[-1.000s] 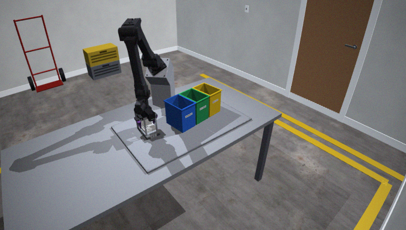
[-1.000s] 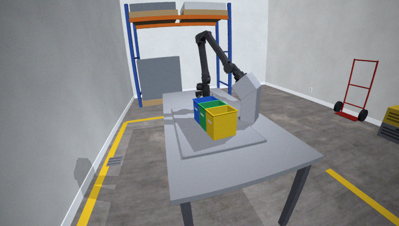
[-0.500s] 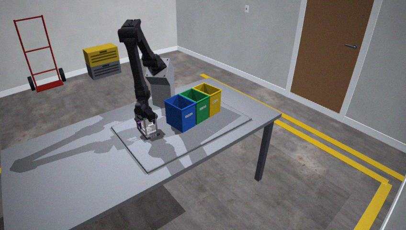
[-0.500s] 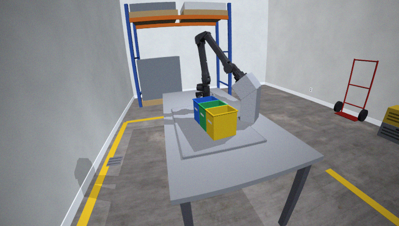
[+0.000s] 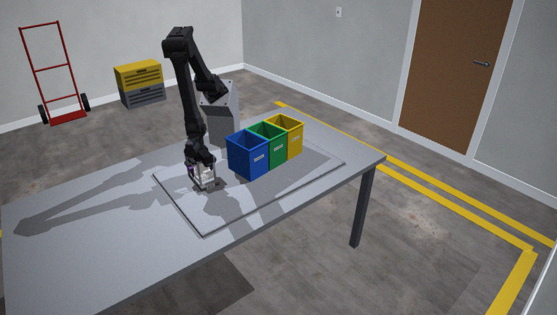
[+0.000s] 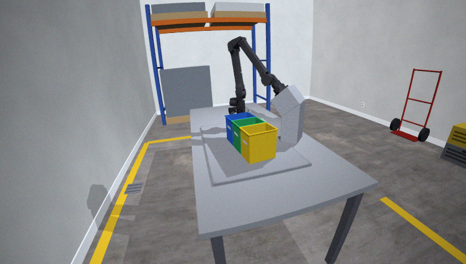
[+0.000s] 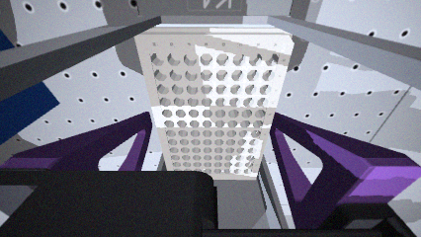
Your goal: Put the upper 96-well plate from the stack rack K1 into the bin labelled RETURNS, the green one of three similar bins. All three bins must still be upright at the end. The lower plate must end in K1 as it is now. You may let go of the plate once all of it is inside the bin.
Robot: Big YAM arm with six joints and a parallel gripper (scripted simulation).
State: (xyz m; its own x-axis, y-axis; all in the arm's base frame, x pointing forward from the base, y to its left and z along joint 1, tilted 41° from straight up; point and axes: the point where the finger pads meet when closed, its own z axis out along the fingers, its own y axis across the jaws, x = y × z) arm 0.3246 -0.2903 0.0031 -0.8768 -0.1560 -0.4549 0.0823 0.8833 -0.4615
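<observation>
Now: the 96-well plate right at my hand. Also, from my hand: green bin 350 mm to the left, 80 mm ahead, 50 mm above; yellow bin 480 mm to the left, 70 mm ahead, 50 mm above; blue bin 210 mm to the left, 90 mm ahead, 50 mm above.
</observation>
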